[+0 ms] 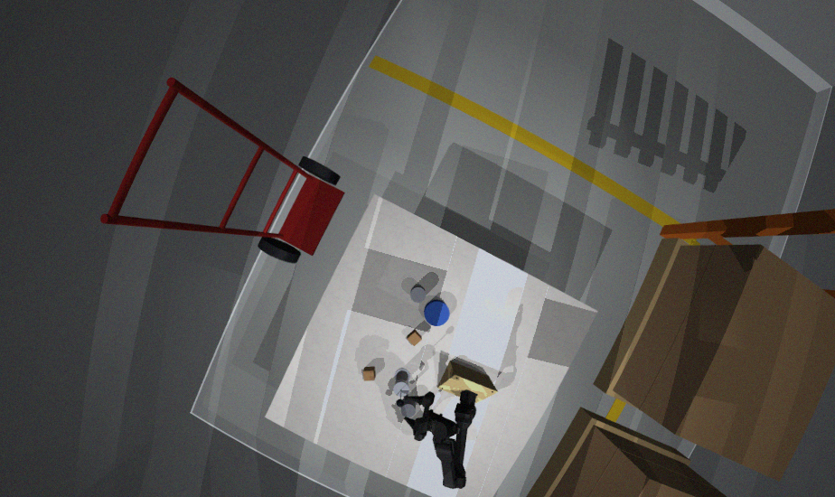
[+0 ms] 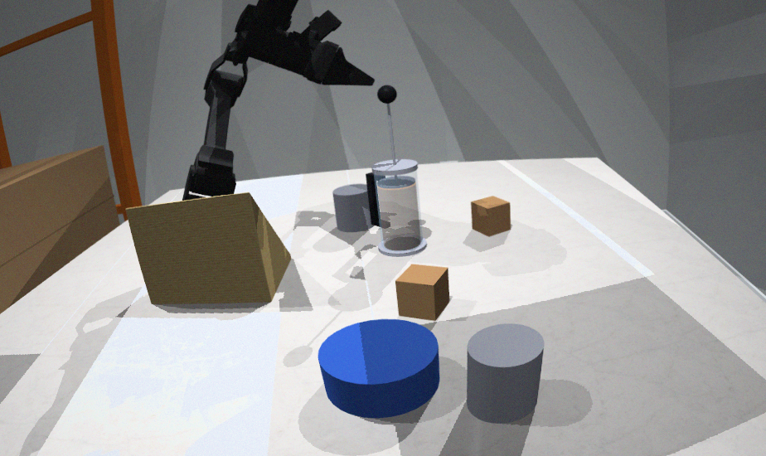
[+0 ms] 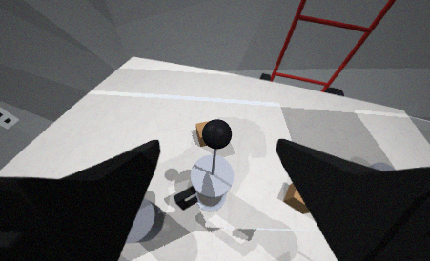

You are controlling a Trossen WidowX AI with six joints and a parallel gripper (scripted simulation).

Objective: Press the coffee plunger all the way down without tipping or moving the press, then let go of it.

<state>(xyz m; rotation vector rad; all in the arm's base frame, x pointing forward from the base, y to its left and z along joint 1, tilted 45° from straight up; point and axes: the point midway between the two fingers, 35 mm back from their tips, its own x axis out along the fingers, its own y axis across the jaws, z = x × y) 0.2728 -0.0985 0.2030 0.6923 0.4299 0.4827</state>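
Now: the glass coffee press 1 cm ahead of my gripper tip, 2 cm to the left of it and 15 cm below it. Also, from my gripper tip: blue disc: 2 cm ahead, 36 cm to the right, 25 cm below.
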